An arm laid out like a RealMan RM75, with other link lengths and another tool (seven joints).
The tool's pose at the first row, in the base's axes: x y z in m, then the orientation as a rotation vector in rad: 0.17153, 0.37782, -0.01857, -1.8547, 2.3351, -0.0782
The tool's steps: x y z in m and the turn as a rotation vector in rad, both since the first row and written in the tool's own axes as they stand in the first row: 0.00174, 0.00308, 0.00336, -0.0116, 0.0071, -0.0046; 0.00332, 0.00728, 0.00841, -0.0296, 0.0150, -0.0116; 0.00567, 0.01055, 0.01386, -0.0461, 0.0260, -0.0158; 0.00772, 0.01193, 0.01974, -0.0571, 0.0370, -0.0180; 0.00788, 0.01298, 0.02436, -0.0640, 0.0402, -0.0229; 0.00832, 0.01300, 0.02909, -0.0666, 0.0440, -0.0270; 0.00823, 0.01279, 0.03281, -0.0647, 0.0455, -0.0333; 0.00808, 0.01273, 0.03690, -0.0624, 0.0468, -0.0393; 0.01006, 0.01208, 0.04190, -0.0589, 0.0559, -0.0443; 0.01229, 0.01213, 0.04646, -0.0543, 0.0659, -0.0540; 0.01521, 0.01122, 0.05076, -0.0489, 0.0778, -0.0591
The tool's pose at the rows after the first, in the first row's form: 0.16871, 0.37703, -0.02247, -1.8682, 2.3410, -0.0721; 0.16510, 0.37675, -0.02818, -1.8879, 2.3481, -0.0595; 0.16229, 0.37554, -0.03422, -1.9048, 2.3591, -0.0511; 0.16143, 0.37420, -0.04040, -1.9169, 2.3693, -0.0489; 0.16110, 0.37455, -0.04511, -1.9272, 2.3700, -0.0444; 0.16172, 0.37440, -0.04982, -1.9348, 2.3698, -0.0454; 0.16252, 0.37465, -0.05345, -1.9421, 2.3640, -0.0499; 0.16325, 0.37502, -0.05746, -1.9487, 2.3581, -0.0546; 0.16423, 0.37323, -0.06248, -1.9567, 2.3577, -0.0681; 0.16440, 0.37134, -0.06719, -1.9701, 2.3528, -0.0844; 0.16531, 0.36854, -0.07157, -1.9784, 2.3531, -0.1030
